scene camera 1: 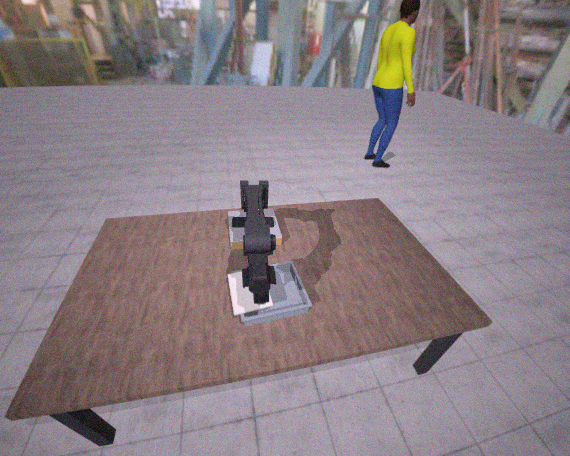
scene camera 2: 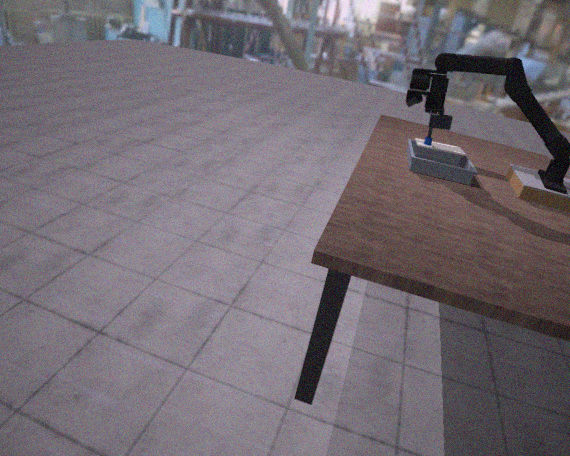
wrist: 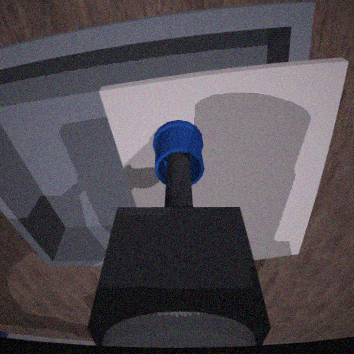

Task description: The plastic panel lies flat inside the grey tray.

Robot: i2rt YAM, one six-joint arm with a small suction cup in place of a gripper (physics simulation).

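Frame: origin at the arm's base, x back, y right, z up, level; metres.
Seen in the pictures: hand, its tool point: [scene camera 2: 427,147] [wrist: 178,135]; arm's base, origin of its link: [scene camera 2: 551,182].
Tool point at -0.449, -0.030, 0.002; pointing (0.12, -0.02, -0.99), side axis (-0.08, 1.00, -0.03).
Note:
Pixels of each thing's top centre, then the offset from my tool point to it, as dx, dy, dz. Level surfaces: height alone.
- white plastic panel, centre of its top: [wrist: 229,204] [scene camera 1: 249,287] [scene camera 2: 440,143] +0.041, +0.039, +0.017
- grey tray, centre of its top: [wrist: 123,188] [scene camera 1: 270,287] [scene camera 2: 440,154] +0.054, -0.038, -0.003
- wooden table, height of its surface: dz -0.053
The white plastic panel [scene camera 1: 238,296] [scene camera 2: 447,147] [wrist: 246,140] hangs at the suction cup, level, just above the grey tray [scene camera 1: 276,316] [scene camera 2: 439,168] [wrist: 140,35]. It covers the tray's left part in scene camera 1 and sticks out past that rim over the table. My gripper [scene camera 2: 428,141] [wrist: 179,151], a blue suction cup, sits on the panel's top face near one edge and is shut on it. In scene camera 1 the arm hides the cup. The tray's other half shows bare floor.
The tray stands on a wooden table [scene camera 1: 147,280] [scene camera 2: 410,226]. The arm's base is on a white and tan block [scene camera 1: 236,235] behind the tray. A person in a yellow top [scene camera 1: 394,59] walks on the floor far behind the table.

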